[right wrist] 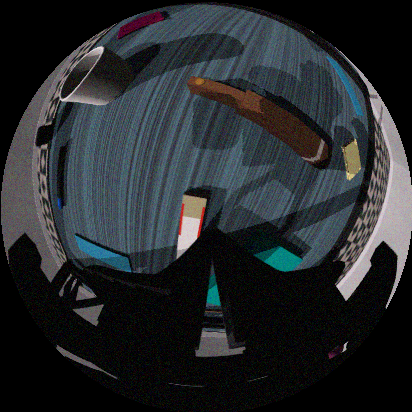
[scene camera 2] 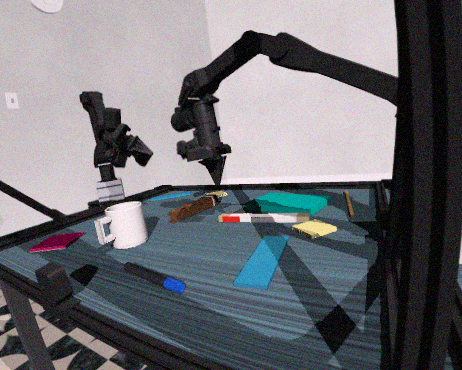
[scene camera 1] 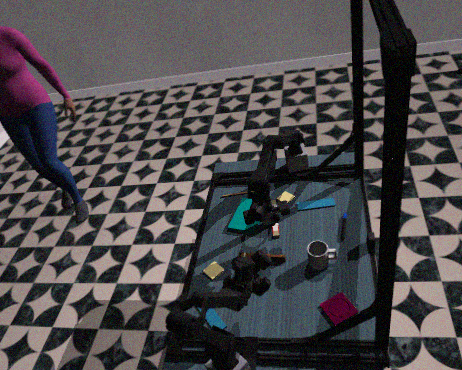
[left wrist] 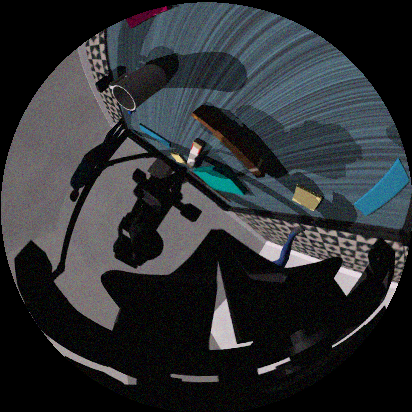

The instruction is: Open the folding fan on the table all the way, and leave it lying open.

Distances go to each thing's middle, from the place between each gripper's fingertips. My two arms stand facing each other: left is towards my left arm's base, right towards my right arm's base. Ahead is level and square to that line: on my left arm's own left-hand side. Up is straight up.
Right now my left hand is 17 cm above the folding fan [right wrist: 279,122], 15 cm to the left of it and 2 cm short of it. The rest, counted from my left hand: teal book [scene camera 2: 272,202]: 38 cm to the right, 18 cm below, 15 cm ahead.
My right hand is 10 mm short of the folding fan, 110 mm to the right of it and 70 mm above it. Round my right hand: teal book: 150 mm ahead, 120 mm to the right, 80 mm below.
